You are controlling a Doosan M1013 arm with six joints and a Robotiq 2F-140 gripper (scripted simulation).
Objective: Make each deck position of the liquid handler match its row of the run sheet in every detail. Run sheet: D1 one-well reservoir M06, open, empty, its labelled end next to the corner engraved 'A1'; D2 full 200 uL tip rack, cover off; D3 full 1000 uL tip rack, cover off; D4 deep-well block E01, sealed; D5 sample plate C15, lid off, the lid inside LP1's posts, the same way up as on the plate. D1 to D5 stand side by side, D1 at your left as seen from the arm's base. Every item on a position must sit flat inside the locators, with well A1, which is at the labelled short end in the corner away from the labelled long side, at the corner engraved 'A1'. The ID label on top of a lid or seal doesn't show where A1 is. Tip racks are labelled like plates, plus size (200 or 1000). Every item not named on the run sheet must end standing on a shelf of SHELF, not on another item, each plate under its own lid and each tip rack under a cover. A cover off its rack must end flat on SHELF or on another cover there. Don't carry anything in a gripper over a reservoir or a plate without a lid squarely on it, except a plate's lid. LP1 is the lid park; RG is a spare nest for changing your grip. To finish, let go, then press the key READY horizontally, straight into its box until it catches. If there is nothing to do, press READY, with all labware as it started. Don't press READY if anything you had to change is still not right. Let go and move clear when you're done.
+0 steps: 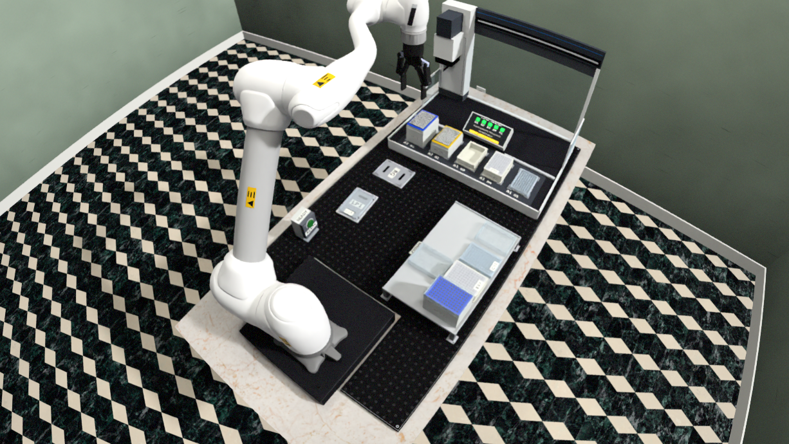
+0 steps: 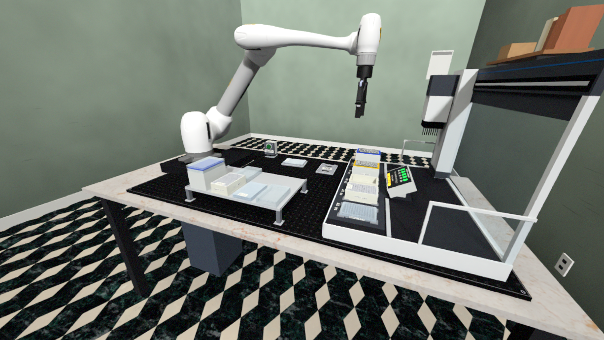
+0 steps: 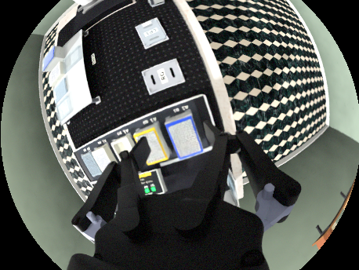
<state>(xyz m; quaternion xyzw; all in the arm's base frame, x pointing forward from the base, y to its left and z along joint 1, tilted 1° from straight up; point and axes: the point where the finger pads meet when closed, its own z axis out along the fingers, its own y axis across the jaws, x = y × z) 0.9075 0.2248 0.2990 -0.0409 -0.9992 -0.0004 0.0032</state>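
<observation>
The blue-rimmed tip rack is 60 mm ahead of my hand, 10 mm to the right of it and 230 mm below it. Also, from my hand: yellow-rimmed tip rack (70 mm ahead, 130 mm to the right, 260 mm below); grey RG nest (150 mm behind, 10 mm to the right, 350 mm below); pipetting head (350 mm ahead, 50 mm to the left, 30 mm above).
</observation>
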